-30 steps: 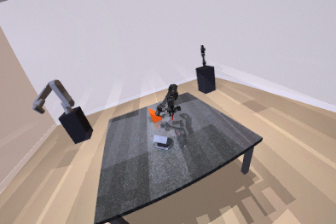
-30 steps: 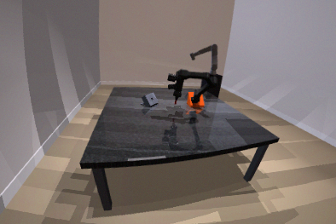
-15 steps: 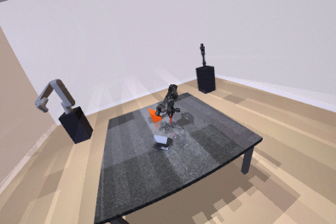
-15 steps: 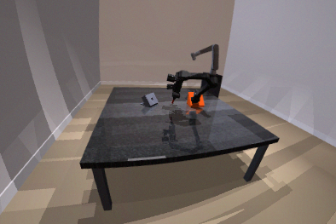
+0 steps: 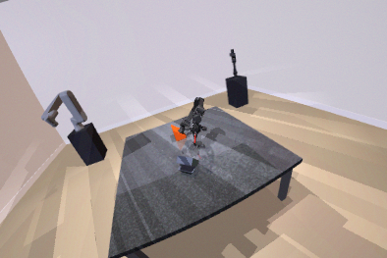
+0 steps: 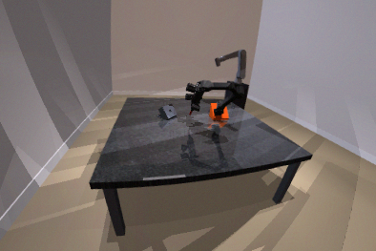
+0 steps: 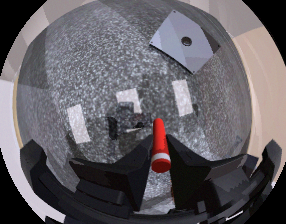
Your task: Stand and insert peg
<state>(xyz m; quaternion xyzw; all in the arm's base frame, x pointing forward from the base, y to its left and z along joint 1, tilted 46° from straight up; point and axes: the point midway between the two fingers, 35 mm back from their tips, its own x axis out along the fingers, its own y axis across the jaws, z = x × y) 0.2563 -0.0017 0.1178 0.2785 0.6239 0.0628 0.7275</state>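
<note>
Now: the sloped panel 160 mm ahead of my gripper tip, 140 mm to the right of it and 60 mm below it. Round my gripper tip: red peg (10 mm to the left, 10 mm above).
</note>
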